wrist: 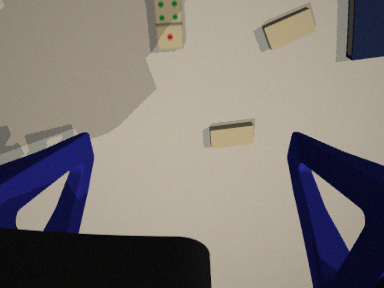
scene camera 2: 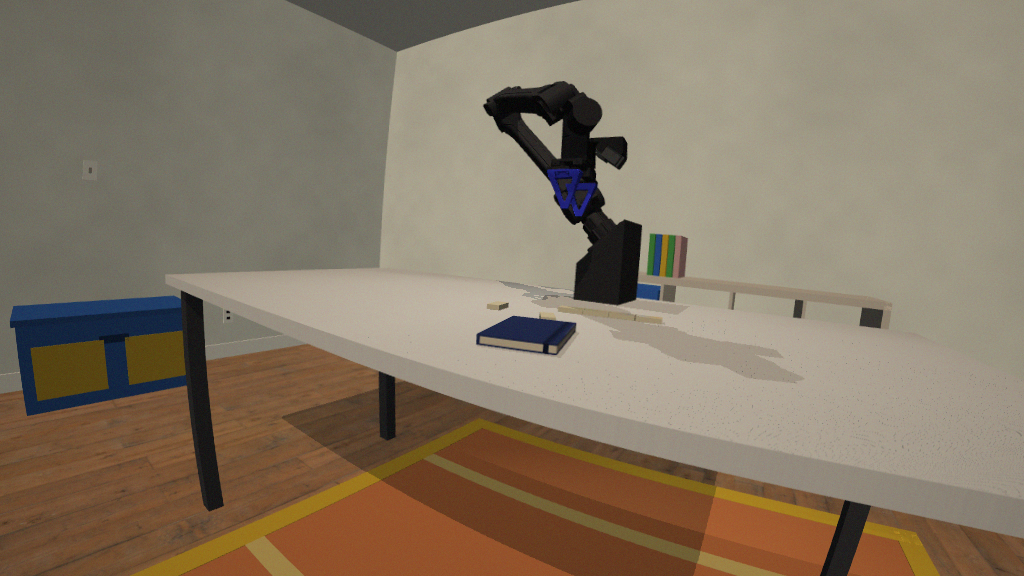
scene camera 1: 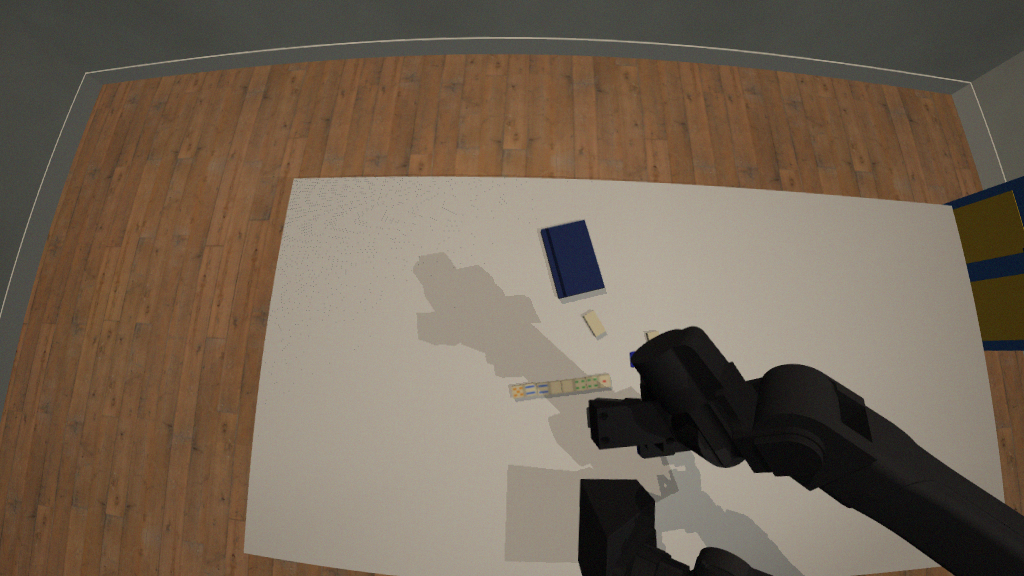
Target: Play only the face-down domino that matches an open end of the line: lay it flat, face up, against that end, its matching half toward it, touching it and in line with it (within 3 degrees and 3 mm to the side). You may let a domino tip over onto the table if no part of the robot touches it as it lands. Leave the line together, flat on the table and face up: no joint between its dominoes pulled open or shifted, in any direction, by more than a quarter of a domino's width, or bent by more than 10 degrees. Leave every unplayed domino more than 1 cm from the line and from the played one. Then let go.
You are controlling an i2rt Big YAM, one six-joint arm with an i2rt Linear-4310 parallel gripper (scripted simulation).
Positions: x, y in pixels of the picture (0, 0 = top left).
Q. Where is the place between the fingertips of my gripper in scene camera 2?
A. At 571, 213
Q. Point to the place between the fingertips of my gripper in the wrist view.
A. At 190, 144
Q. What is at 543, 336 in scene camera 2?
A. A dark blue book.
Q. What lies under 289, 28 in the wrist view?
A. A cream domino.
